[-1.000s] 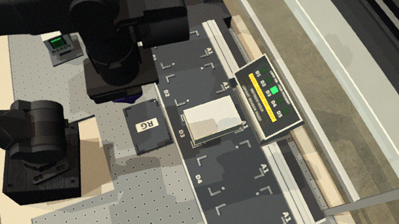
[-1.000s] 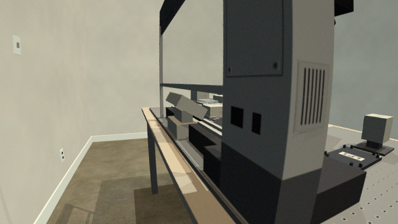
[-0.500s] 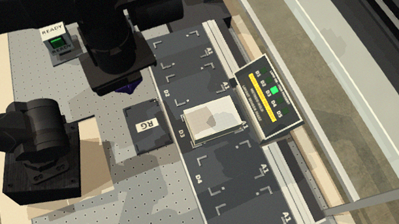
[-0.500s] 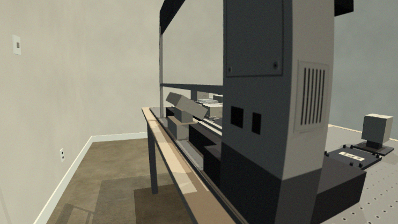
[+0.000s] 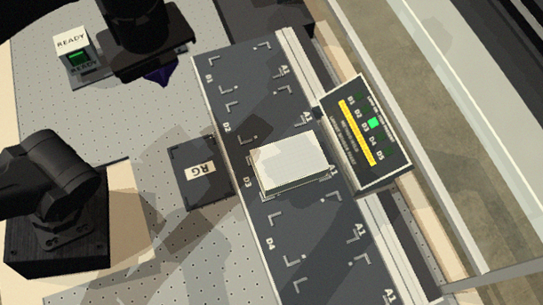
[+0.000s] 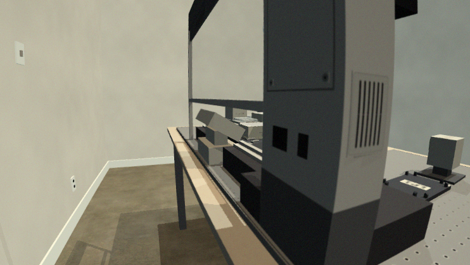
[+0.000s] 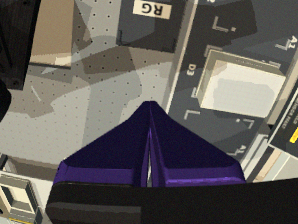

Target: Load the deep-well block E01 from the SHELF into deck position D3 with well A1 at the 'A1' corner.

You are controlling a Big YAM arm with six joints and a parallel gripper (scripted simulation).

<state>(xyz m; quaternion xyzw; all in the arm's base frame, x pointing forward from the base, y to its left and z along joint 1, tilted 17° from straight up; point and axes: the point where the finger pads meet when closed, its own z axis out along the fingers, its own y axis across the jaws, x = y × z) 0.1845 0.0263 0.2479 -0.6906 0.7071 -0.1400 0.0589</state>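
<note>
Now: the ready key 10 cm behind my hand, 33 cm to the left of it and 23 cm below it. The rest, counted from my hand: regrip nest RG: 1 cm to the right, 31 cm below; deep-well block: 14 cm ahead, 12 cm to the right, 24 cm below; LP1 pad: 6 cm ahead, 34 cm to the left, 31 cm below.
</note>
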